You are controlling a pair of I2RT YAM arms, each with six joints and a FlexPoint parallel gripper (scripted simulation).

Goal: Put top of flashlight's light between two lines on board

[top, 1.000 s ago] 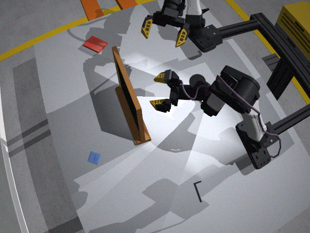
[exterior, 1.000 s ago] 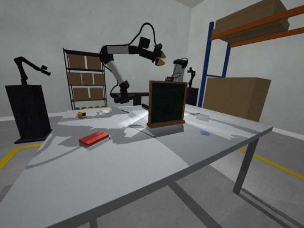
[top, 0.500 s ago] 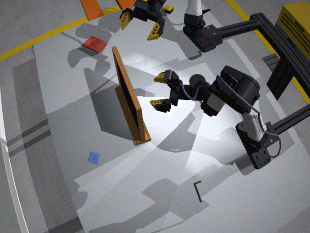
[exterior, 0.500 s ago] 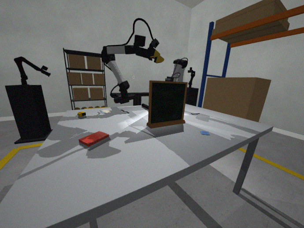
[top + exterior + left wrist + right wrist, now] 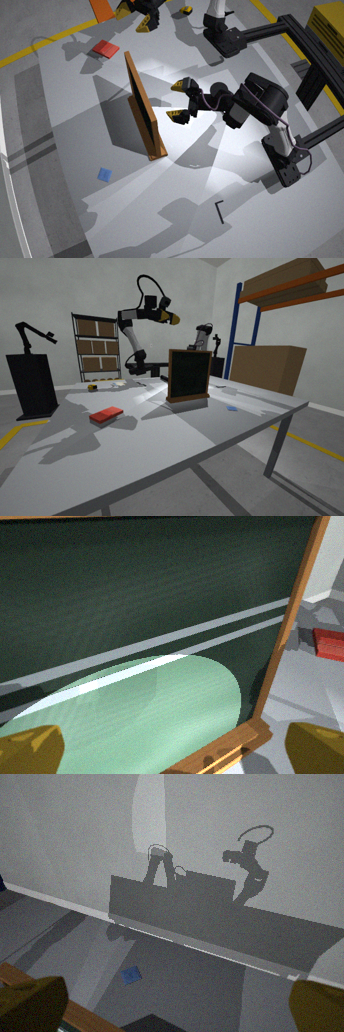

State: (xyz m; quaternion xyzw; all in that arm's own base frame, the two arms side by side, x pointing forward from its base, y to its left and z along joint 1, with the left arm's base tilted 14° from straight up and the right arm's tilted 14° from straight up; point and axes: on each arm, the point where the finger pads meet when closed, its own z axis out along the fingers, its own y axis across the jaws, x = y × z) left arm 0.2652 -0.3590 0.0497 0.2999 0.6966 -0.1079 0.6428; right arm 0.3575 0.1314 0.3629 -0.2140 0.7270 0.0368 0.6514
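Right now my left hand is 90 mm short of the board, 70 mm above it and 50 mm to the left of it. Round my left hand: black hex key 360 mm to the left, 220 mm below, 70 mm behind; then black flashlight 350 mm behind, 200 mm below, 20 mm to the right; then yellow tape measure 680 mm to the right, 300 mm behind, 210 mm below.
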